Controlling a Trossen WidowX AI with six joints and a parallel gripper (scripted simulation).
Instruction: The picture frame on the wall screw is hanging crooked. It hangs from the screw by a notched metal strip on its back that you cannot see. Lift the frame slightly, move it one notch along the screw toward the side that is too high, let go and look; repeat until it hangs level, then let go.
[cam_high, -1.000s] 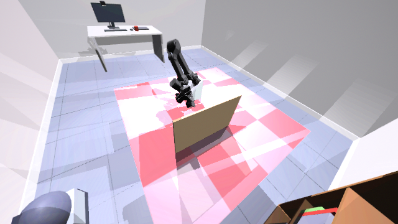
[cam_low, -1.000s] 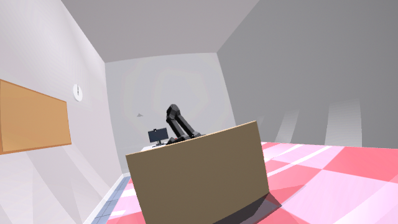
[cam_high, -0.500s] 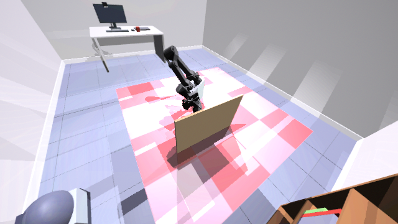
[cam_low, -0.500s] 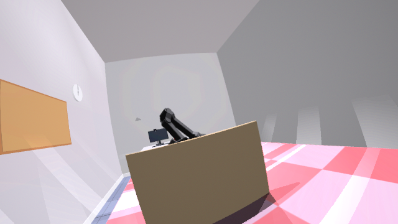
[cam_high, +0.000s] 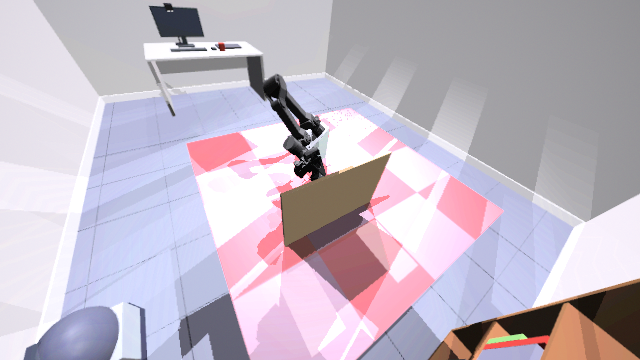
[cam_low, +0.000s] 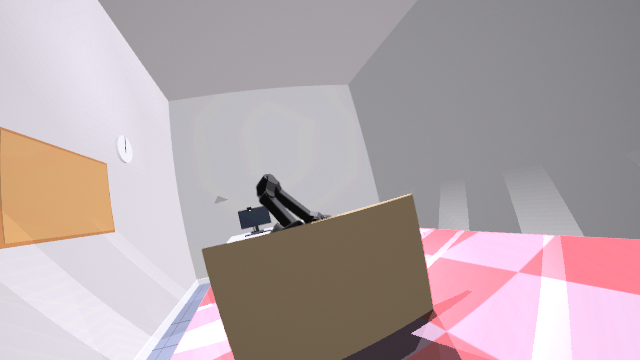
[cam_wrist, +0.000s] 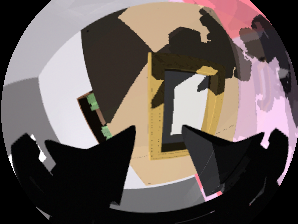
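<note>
Now: the picture frame 50 mm below my gripper tip, 50 mm ahead of it and 10 mm to the left of it. The rest, counted from my gripper tip: wall panel: 60 mm below, 60 mm ahead, 20 mm to the left.
</note>
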